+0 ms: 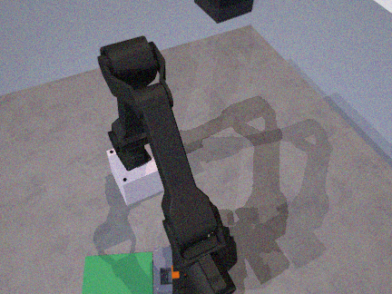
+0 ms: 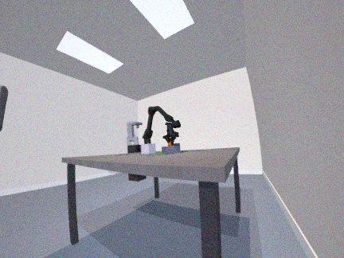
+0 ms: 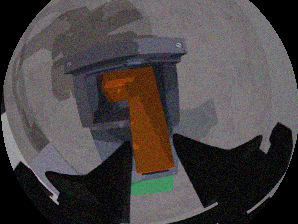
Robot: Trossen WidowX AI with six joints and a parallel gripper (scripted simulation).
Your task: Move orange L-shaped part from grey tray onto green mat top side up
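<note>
The green mat is 12 cm to the right of my gripper tip, 8 cm below it and 8 cm behind it. From my gripper tip the other things lie so: orange L-shaped part 4 cm to the left, 3 cm below.
</note>
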